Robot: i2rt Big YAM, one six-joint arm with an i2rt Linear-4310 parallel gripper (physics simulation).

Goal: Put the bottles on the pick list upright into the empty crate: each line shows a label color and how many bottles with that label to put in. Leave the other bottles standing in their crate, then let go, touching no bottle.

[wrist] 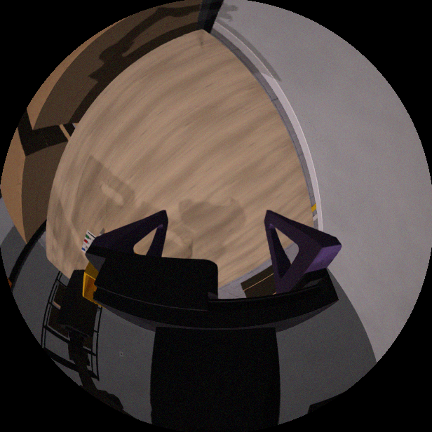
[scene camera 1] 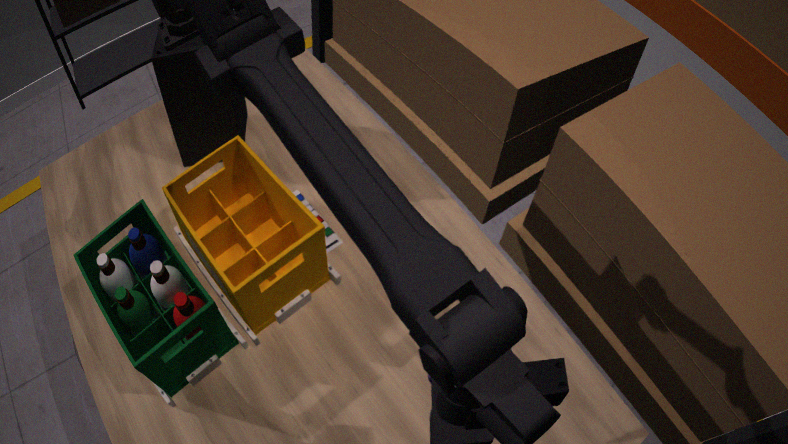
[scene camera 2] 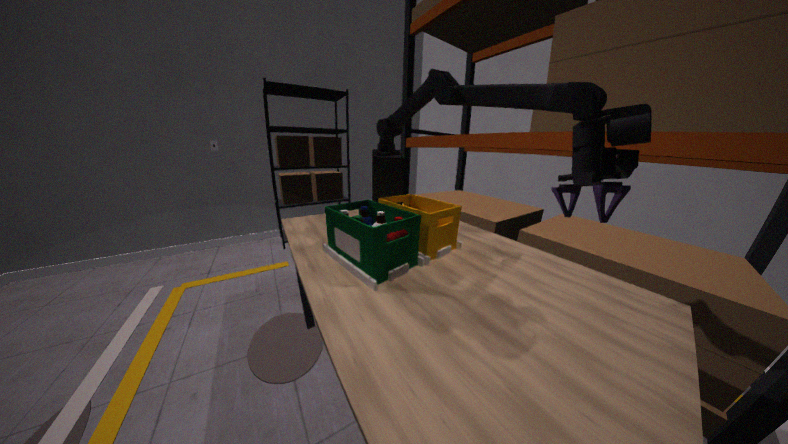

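Seen in the pictures: gripper, fingertip midpoint: [scene camera 1: 453, 434] [scene camera 2: 583, 219]; arm's base at its link origin: [scene camera 1: 187, 26] [scene camera 2: 386, 153].
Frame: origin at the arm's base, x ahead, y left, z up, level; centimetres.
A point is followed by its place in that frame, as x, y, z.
Note:
My gripper [scene camera 2: 586, 218] @(85.2, 2.7, -11.4) [wrist: 215, 215] is open and empty, pointing down high above the table, well to the right of the crates in the second scene view. The green crate [scene camera 1: 223, 325] @(49.4, -15.5, -26.2) [scene camera 2: 401, 264] @(50.9, -22.3, -32.3) holds upright bottles: a blue one [scene camera 1: 144, 251] @(30.1, -24.1, -23.0), a green one [scene camera 1: 133, 308] @(40.1, -30.3, -22.9), a red one [scene camera 1: 186, 312] @(46.7, -20.4, -21.4) and two white ones [scene camera 1: 115, 276] @(31.8, -31.9, -23.1) [scene camera 1: 166, 284] @(39.0, -22.1, -22.9). The yellow crate [scene camera 1: 286, 264] @(39.8, 1.4, -34.6) [scene camera 2: 438, 238] @(48.4, -5.3, -28.0) [wrist: 89, 286] beside it has six empty compartments. The pick list [scene camera 1: 333, 240] @(39.4, 12.0, -35.3) [wrist: 88, 240] lies behind the yellow crate, partly hidden; red, green and blue marks show, but its counts are unreadable.
White rails [scene camera 1: 293, 306] [scene camera 2: 398, 270] edge both crates on the wooden table [scene camera 1: 330, 380] @(63.7, -3.4, -35.5) [scene camera 2: 468, 341] @(79.5, -24.2, -35.5) [wrist: 200, 125]. Large cardboard boxes [scene camera 1: 496, 66] [scene camera 2: 650, 253] stand along the table's far side. An orange-beamed rack [scene camera 2: 689, 150] rises behind the arm.

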